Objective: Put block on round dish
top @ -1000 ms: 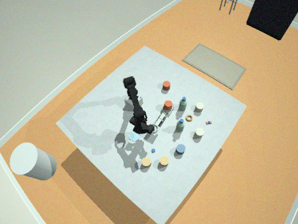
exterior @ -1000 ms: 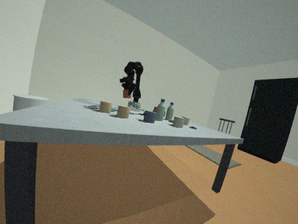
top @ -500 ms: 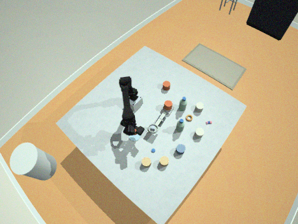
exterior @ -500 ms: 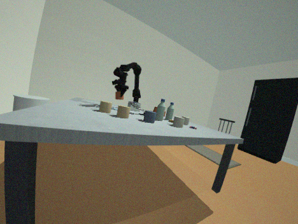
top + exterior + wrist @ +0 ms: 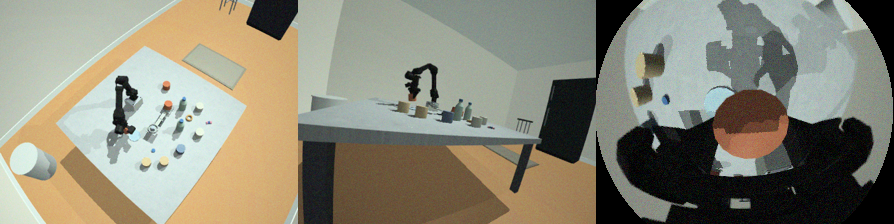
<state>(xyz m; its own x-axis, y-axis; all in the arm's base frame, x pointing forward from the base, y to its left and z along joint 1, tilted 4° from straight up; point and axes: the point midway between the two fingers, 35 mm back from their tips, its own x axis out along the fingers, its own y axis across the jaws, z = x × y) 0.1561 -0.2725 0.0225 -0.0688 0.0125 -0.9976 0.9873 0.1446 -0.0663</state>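
My gripper tip is now 160 mm short of the block and 150 mm to the right of it. Round my gripper tip: small blue piece 270 mm ahead, 20 mm to the left, 80 mm below; blue cup 450 mm ahead, 140 mm to the left, 50 mm below; round pale blue dish 60 mm ahead, 30 mm to the left, 90 mm below.
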